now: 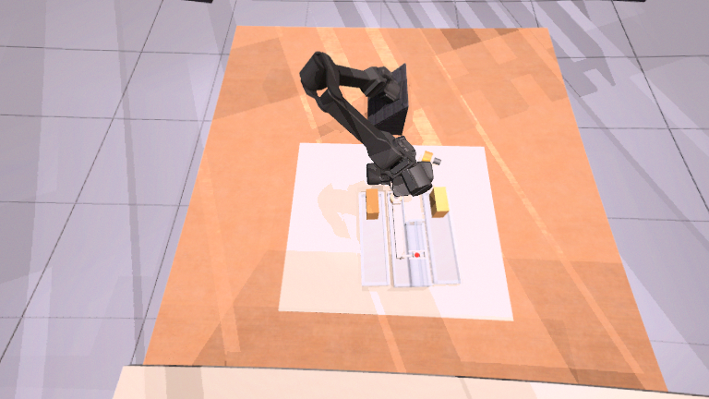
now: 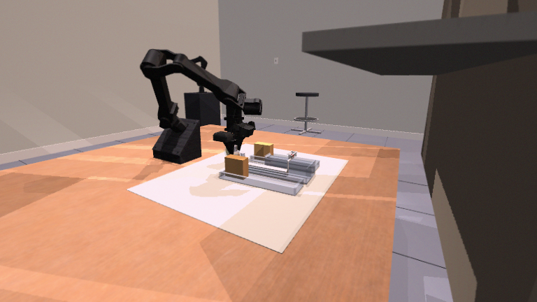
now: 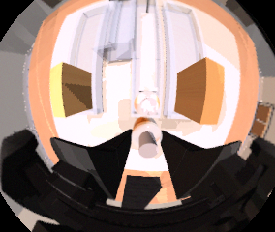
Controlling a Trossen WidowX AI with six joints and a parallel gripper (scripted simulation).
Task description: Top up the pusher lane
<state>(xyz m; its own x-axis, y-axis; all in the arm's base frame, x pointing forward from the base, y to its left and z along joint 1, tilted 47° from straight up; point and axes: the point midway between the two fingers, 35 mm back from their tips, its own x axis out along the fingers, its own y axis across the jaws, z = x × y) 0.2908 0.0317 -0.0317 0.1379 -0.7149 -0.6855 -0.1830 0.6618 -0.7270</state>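
Now: gripper tip 17 cm short of the sprung lane, 6 cm to the right of it and 3 cm above it. Also, from my gripper tip: red mark: 21 cm ahead, 8 cm to the left, 2 cm above.
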